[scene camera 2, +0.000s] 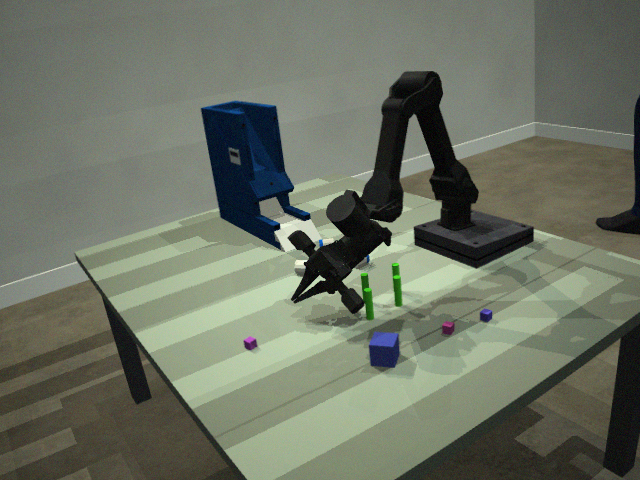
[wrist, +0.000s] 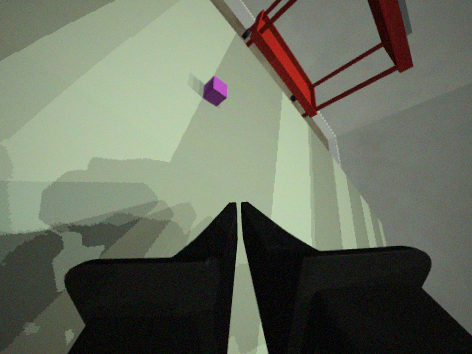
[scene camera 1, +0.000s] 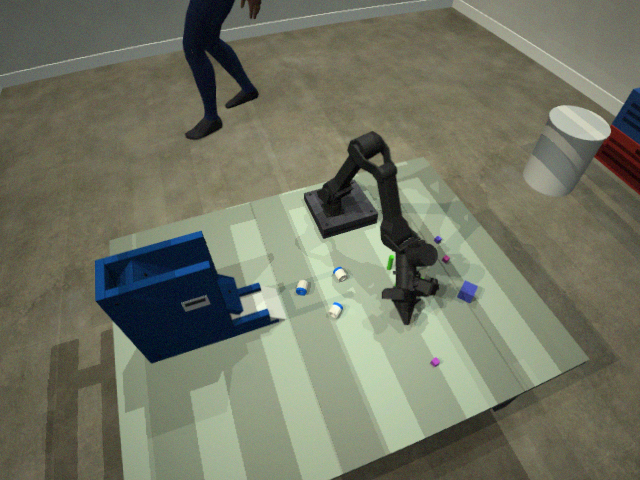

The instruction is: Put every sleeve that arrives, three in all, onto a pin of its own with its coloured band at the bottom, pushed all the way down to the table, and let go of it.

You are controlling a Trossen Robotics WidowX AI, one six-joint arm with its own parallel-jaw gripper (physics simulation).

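Note:
Three white sleeves with blue bands lie apart on the table between the blue feeder and the arm: one (scene camera 1: 302, 287) nearest the feeder, one (scene camera 1: 339, 273) farther right, and one (scene camera 1: 335, 310) nearer the front. They appear to lie on their sides. In scene camera 2 the arm largely hides them; part of a white sleeve (scene camera 2: 299, 266) shows behind the gripper. Several green pins (scene camera 2: 368, 303) (scene camera 1: 390, 262) stand upright beside the gripper, with no sleeve seen on them. My gripper (scene camera 1: 407, 321) (scene camera 2: 294, 299) (wrist: 238, 209) is shut and empty, tilted above the table, away from the sleeves.
The blue feeder (scene camera 1: 170, 310) (scene camera 2: 232, 170) stands at the table's far side from the pins, with a white chute. A large blue cube (scene camera 1: 467, 291) (scene camera 2: 384, 349) is near the pins. Small cubes lie around: magenta (scene camera 1: 435, 362) (scene camera 2: 250, 343) (wrist: 215, 91), pink (scene camera 1: 445, 258) (scene camera 2: 448, 327), blue (scene camera 1: 437, 239) (scene camera 2: 485, 314).

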